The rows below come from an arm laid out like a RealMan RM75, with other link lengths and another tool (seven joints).
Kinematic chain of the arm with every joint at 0, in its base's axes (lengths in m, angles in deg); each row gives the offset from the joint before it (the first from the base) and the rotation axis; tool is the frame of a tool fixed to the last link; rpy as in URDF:
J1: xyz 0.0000 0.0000 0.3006 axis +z
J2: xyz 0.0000 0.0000 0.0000 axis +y
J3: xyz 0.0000 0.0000 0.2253 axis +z
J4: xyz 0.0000 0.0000 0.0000 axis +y
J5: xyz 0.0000 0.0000 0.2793 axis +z
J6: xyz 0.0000 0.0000 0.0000 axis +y
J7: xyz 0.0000 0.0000 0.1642 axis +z
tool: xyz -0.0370 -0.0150 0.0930 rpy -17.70 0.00 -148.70
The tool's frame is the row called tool.
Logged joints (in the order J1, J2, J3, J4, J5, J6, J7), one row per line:
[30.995, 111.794, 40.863, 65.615, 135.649, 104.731, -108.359]
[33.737, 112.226, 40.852, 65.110, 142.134, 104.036, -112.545]
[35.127, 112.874, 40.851, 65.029, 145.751, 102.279, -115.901]
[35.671, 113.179, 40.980, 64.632, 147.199, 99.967, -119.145]
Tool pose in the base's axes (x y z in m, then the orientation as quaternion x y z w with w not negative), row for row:
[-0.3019, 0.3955, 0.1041, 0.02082, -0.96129, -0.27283, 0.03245]
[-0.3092, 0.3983, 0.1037, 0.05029, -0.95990, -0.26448, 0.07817]
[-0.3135, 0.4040, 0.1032, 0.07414, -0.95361, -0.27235, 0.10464]
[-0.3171, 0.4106, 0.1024, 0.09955, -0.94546, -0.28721, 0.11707]
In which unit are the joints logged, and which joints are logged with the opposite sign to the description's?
The joints are logged in degrees. Opposite sign: J1, J2.
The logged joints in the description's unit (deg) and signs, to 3 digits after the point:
[-30.995, -111.794, 40.863, 65.615, 135.649, 104.731, -108.359]
[-33.737, -112.226, 40.852, 65.110, 142.134, 104.036, -112.545]
[-35.127, -112.874, 40.851, 65.029, 145.751, 102.279, -115.901]
[-35.671, -113.179, 40.980, 64.632, 147.199, 99.967, -119.145]

